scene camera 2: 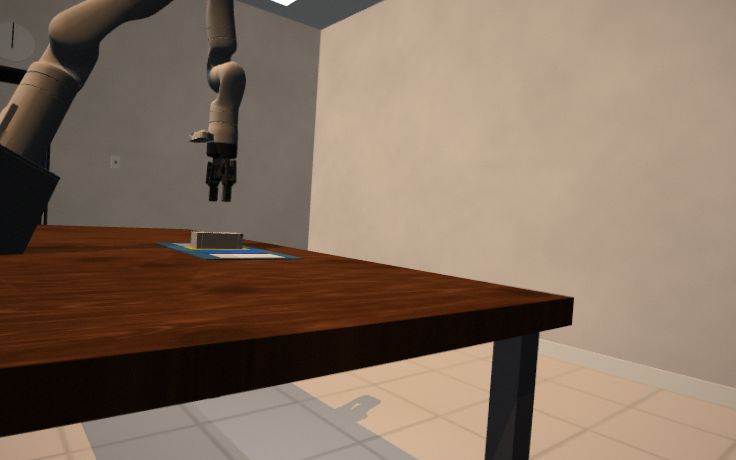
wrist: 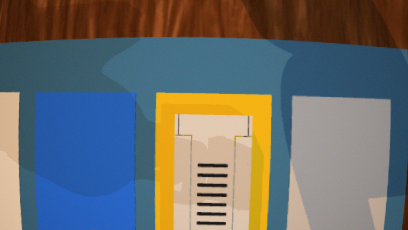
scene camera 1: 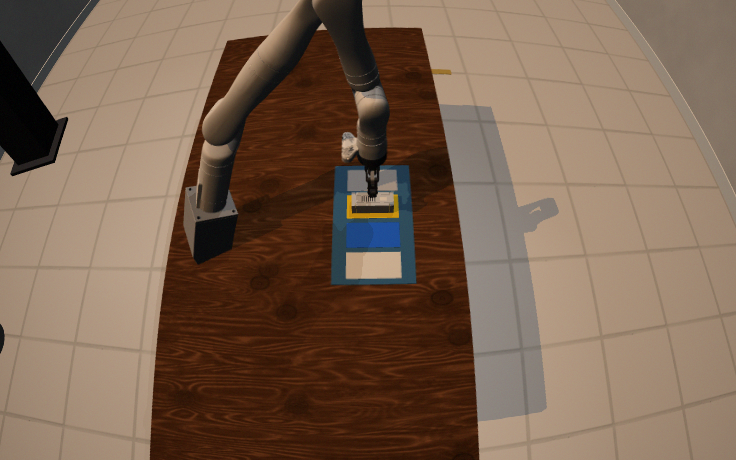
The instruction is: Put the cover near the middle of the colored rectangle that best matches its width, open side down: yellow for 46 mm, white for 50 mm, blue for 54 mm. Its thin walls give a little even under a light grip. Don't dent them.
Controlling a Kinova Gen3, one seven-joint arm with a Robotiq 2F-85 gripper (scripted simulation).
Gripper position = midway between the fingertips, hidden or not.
In view: the gripper [scene camera 2: 219, 201], a cover [scene camera 2: 200, 240] and a mat [scene camera 1: 408, 267].
The cover is seen too in scene camera 1 [scene camera 1: 361, 203]. The mat is seen too in the wrist view [wrist: 146, 66].
